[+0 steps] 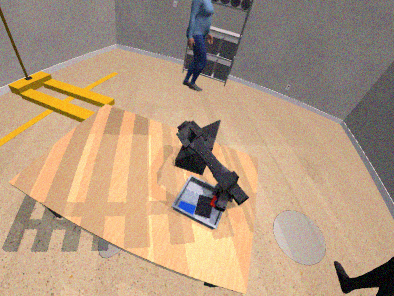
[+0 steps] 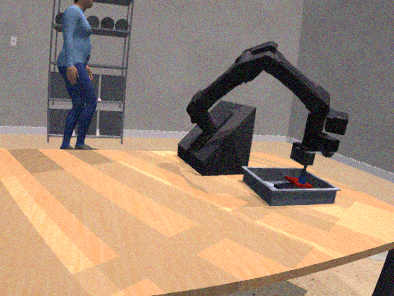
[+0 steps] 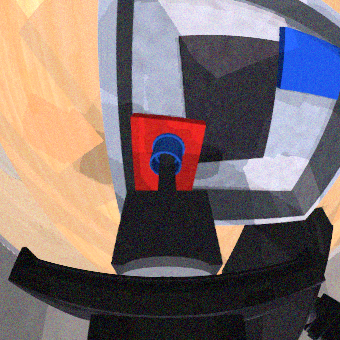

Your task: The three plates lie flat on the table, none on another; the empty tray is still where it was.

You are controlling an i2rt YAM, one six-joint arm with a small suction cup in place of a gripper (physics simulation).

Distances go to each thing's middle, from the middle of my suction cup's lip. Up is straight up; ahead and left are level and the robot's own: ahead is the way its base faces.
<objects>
Right now my suction cup is 20 mm short of the grey tray [image 1: 194, 186] and 80 mm to the left of it. From my suction cup the other things lie so: red plate [image 3: 145, 127]: 20 mm behind, 10 mm below; then blue plate [image 3: 301, 57]: 80 mm ahead, 150 mm to the right, 20 mm below.
</objects>
